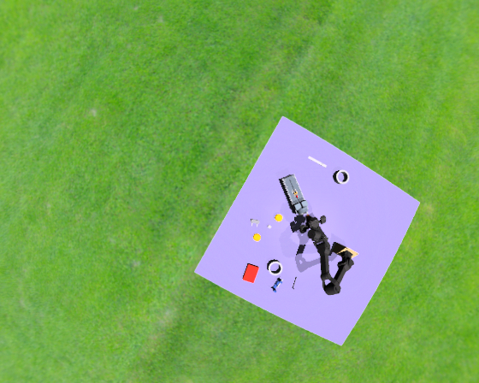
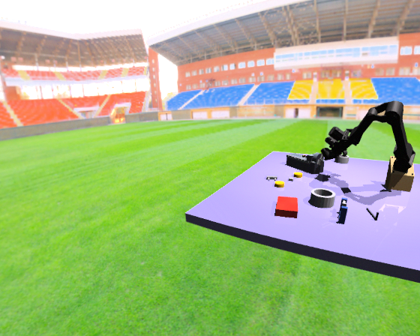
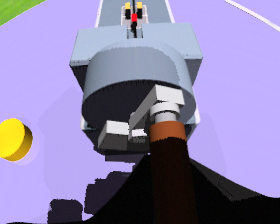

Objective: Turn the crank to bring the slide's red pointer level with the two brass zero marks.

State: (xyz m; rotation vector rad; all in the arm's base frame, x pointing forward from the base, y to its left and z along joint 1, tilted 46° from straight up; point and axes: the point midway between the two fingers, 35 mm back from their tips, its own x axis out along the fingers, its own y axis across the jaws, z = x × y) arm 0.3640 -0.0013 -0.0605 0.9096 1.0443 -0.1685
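My gripper tip is 1 cm past the brown crank handle, 1 cm to the right of it and 3 cm below it. From my gripper tip the other things lie so: red pointer: 13 cm ahead, 7 cm to the right, 1 cm below; then white bar: 12 cm ahead, 37 cm to the right, 9 cm below; then small grey bracket: 25 cm ahead, 24 cm to the left, 8 cm below.
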